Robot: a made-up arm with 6 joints. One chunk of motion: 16 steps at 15 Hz.
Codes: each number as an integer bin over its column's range. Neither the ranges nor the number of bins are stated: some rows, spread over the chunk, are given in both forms.
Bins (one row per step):
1: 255 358 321 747 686 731
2: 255 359 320 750 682 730
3: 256 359 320 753 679 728
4: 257 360 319 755 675 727
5: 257 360 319 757 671 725
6: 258 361 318 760 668 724
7: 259 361 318 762 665 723
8: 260 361 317 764 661 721
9: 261 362 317 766 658 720
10: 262 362 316 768 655 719
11: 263 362 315 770 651 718
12: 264 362 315 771 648 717
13: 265 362 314 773 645 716
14: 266 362 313 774 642 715
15: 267 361 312 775 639 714
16: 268 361 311 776 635 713
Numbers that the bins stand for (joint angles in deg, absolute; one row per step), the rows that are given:
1: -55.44 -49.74 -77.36 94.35 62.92 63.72
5: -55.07 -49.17 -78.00 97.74 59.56 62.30
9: -54.31 -48.60 -78.64 100.80 56.65 61.11
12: -53.74 -48.60 -79.28 102.49 54.42 60.40
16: -52.98 -48.88 -80.56 104.19 51.51 59.45
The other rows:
2: -55.44 -49.46 -77.68 95.36 62.02 63.48
3: -55.25 -49.46 -77.68 96.38 61.35 63.01
4: -55.07 -49.17 -78.00 97.06 60.46 62.77
6: -54.88 -48.88 -78.32 98.76 58.89 62.06
7: -54.69 -48.88 -78.32 99.44 58.22 61.82
8: -54.50 -48.88 -78.64 100.12 57.32 61.35
10: -54.12 -48.60 -78.96 101.48 55.98 60.87
11: -53.93 -48.60 -79.28 102.16 55.09 60.64
13: -53.55 -48.60 -79.60 103.17 53.75 60.16
14: -53.36 -48.60 -79.92 103.51 53.07 59.93
15: -53.17 -48.88 -80.24 103.85 52.40 59.69

